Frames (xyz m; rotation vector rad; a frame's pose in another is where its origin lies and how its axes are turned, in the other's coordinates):
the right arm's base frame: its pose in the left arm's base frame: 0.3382 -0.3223 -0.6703 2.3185 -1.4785 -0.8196
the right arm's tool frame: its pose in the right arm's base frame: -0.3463 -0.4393 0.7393 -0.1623 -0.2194 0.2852
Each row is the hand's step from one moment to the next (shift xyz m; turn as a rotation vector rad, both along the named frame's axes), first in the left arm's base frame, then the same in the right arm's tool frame.
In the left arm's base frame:
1: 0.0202 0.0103 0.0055 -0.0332 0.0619 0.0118
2: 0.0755 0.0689 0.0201 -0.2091 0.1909 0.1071
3: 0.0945 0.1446 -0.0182 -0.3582 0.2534 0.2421
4: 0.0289 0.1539 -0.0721 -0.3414 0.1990 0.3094
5: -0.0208 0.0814 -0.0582 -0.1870 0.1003 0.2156
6: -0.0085 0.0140 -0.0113 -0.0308 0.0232 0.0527
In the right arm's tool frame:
1: -0.0121 -0.0117 -0.0161 -0.0615 0.0184 0.0310
2: -0.0742 -0.0502 -0.0531 -0.2070 0.1789 0.1295
3: -0.1357 -0.1053 -0.0259 -0.3019 0.3629 0.1681
4: -0.1263 -0.1015 0.0589 -0.2707 0.4105 0.1008
5: -0.0596 -0.0437 0.0706 -0.1537 0.2594 0.0240
6: -0.0097 -0.0051 0.0166 -0.0368 0.0537 -0.0055

